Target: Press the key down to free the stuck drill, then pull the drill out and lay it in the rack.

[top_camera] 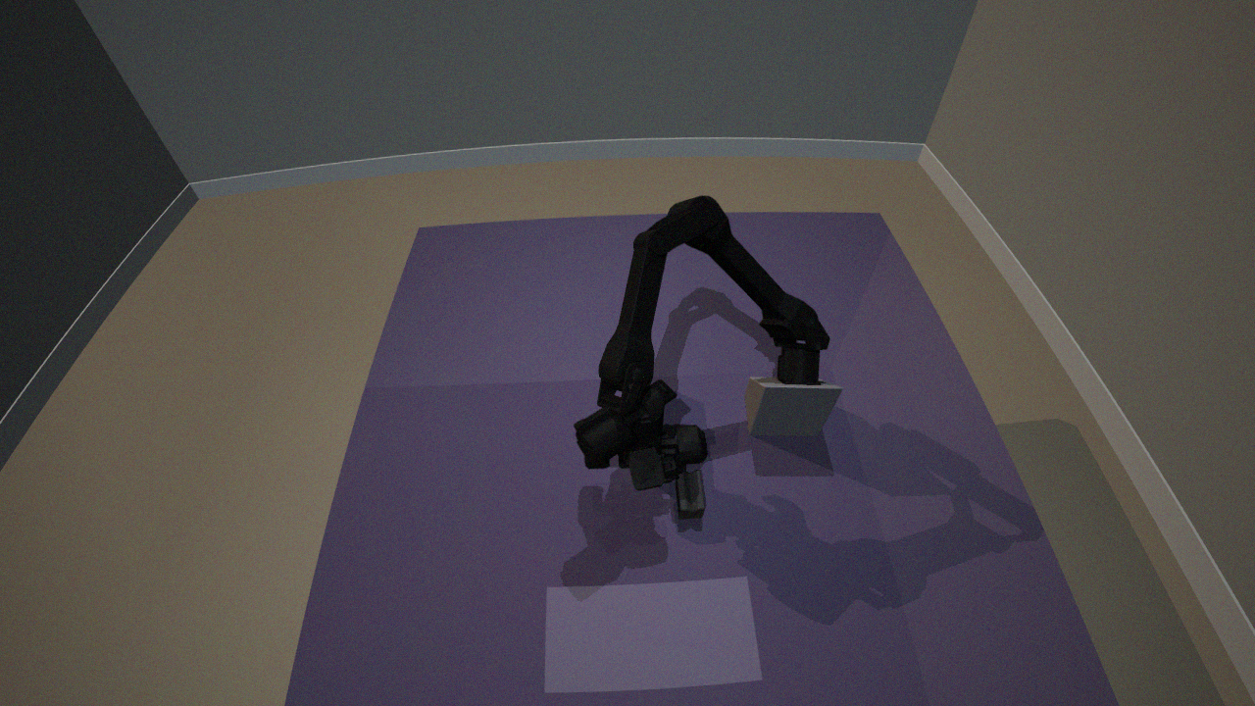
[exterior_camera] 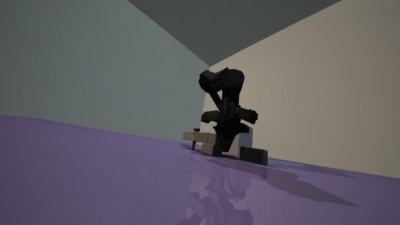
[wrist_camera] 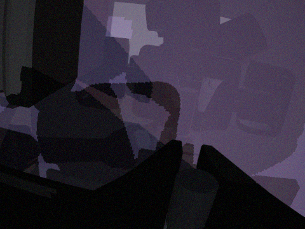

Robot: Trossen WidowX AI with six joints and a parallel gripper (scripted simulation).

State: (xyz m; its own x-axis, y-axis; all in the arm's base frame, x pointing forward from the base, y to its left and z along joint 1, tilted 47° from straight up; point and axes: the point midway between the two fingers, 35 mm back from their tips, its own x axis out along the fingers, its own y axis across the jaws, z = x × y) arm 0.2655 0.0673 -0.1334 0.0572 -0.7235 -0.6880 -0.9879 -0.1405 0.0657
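The drill is 1 cm ahead of my gripper tip, 5 cm to the right of it and 3 cm above it. From my gripper tip the other things lie so: rack: 8 cm behind, 4 cm to the left; small dark key: 2 cm ahead, 15 cm to the right, 3 cm above; grey housing: 2 cm ahead, 11 cm to the right, 3 cm above.
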